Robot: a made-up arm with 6 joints. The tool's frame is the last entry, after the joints.
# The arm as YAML. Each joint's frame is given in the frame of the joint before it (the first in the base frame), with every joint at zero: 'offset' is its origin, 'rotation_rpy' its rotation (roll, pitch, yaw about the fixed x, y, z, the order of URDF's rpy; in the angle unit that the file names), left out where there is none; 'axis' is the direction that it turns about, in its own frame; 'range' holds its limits. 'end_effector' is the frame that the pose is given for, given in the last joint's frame.
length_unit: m
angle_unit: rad
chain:
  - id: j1
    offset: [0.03, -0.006, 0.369]
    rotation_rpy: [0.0, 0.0, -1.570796]
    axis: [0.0, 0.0, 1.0]
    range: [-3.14, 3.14]
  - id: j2
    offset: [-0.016, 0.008, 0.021]
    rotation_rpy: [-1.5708, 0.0, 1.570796]
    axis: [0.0, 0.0, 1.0]
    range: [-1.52, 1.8]
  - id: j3
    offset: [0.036, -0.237, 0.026]
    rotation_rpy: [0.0, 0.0, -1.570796]
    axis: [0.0, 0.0, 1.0]
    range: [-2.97, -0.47]
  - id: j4
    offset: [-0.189, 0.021, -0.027]
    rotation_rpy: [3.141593, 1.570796, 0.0]
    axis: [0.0, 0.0, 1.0]
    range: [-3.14, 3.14]
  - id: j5
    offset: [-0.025, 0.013, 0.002]
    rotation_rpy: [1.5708, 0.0, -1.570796]
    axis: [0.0, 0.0, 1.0]
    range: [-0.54, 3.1]
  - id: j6
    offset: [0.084, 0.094, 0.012]
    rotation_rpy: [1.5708, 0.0, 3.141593]
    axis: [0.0, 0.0, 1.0]
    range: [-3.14, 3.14]
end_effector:
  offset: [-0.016, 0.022, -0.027]
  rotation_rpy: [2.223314, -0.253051, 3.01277]
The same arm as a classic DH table. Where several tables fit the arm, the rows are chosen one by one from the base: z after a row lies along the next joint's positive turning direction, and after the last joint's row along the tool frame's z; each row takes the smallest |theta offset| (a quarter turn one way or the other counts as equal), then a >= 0, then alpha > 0; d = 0 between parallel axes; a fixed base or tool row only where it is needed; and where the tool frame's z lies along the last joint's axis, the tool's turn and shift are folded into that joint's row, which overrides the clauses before.
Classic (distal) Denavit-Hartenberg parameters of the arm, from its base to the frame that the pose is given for. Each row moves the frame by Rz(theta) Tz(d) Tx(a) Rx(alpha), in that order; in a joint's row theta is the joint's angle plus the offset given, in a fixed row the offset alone. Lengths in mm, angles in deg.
base (fixed): d 0  theta_offset -11.31  a 30.6  alpha 0
j1: d 390  theta_offset 11.31  a 8  alpha -90
j2: d 0  theta_offset -81.36  a 239.7  alpha 0
j3: d 15  theta_offset 81.36  a 21  alpha -90
j4: d 191  theta_offset 0  a -13  alpha 90
j5: d 37  theta_offset 0  a 84  alpha -90
j6: d 83.7  theta_offset 3.45  a 14.6  alpha 126
tool (fixed): d 28.3  theta_offset 18.03  a 0  alpha 0
Joint limits (deg, base to tool): -179.91..179.91 -87.09..103.13 -170.17..-26.93 -179.91..179.91 -30.94..177.62 -179.91..179.91

